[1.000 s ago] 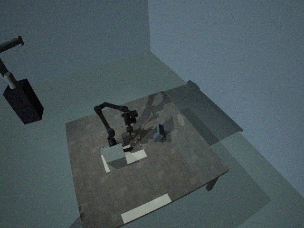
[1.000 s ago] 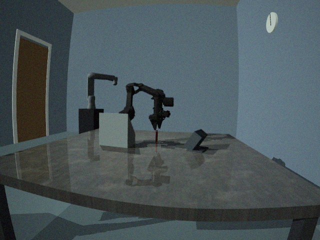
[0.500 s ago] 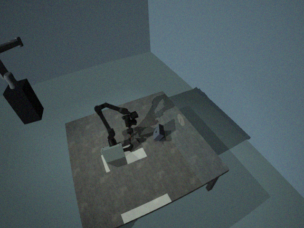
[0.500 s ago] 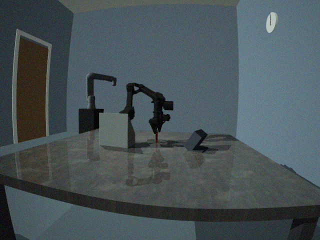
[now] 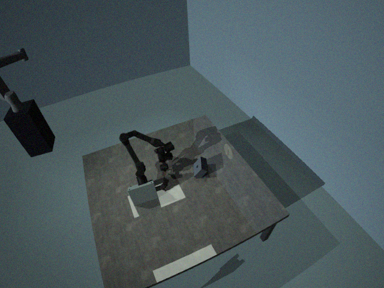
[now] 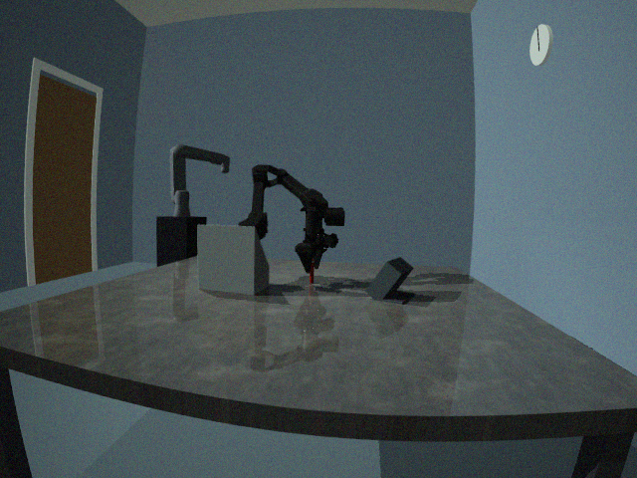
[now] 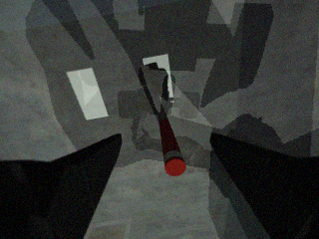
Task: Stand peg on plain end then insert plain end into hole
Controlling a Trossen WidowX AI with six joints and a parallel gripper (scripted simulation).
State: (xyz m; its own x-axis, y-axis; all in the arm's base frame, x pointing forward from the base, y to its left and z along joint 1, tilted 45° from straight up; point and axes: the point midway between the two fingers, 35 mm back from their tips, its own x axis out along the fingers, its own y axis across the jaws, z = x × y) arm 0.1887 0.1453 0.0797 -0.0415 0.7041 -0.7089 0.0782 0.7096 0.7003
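Now: the red peg 2 cm above my gripper tip. The rest, counted from my gripper tip: sloped panel 27 cm ahead, 12 cm to the right, 1 cm above.
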